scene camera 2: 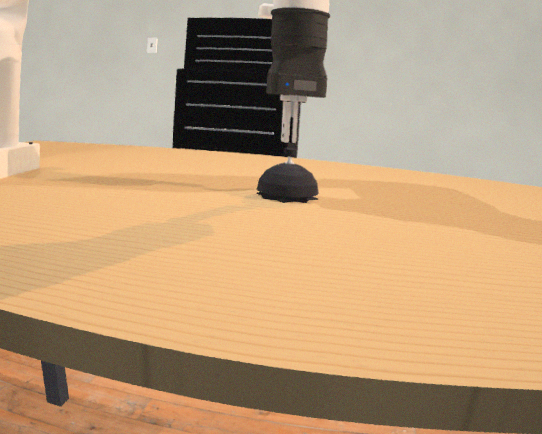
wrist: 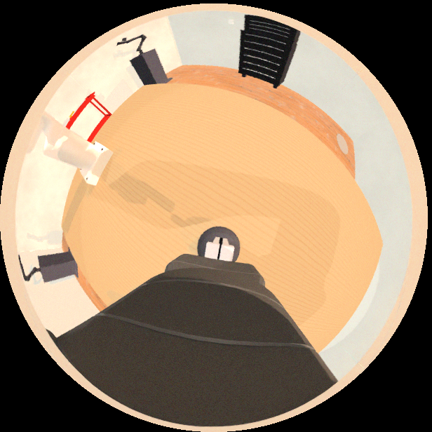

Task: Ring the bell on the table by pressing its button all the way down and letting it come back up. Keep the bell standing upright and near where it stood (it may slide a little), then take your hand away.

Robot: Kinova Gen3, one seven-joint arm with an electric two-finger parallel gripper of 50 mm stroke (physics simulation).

In view: the gripper (scene camera 2: 288, 142) and a black domed bell (scene camera 2: 286, 182).
The gripper is seen too in the wrist view (wrist: 219, 245).
